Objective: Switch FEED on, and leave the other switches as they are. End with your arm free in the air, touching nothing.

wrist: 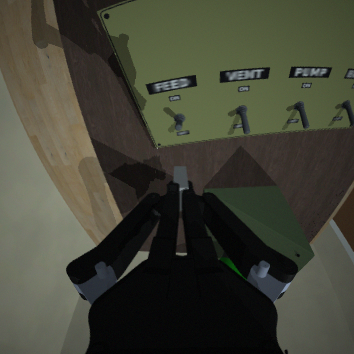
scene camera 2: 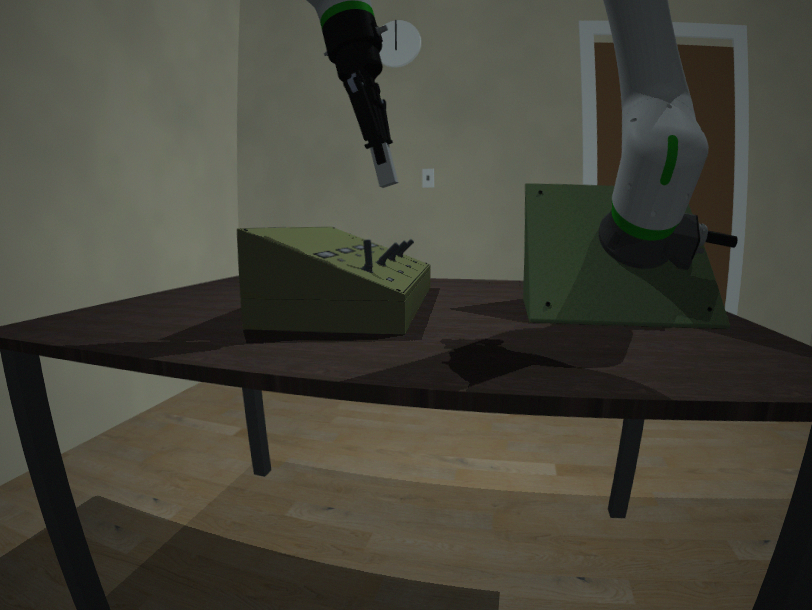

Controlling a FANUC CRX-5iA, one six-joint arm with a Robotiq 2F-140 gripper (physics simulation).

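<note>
A sloped olive switch panel sits on the table. Its FEED lever stands nearly upright in the scene view, tilted toward the panel's high side compared with the others, the ON side. The VENT lever, PUMP lever and a fourth lever, its label cut off, lean toward the low edge, the OFF side. My gripper is shut and empty, in the air well above the levers, with a visible gap and touching nothing.
A green box with a slanted face stands on the dark table, to the right of the panel in the scene view. A grey arm section hangs in front of that box. A clock and a door show behind.
</note>
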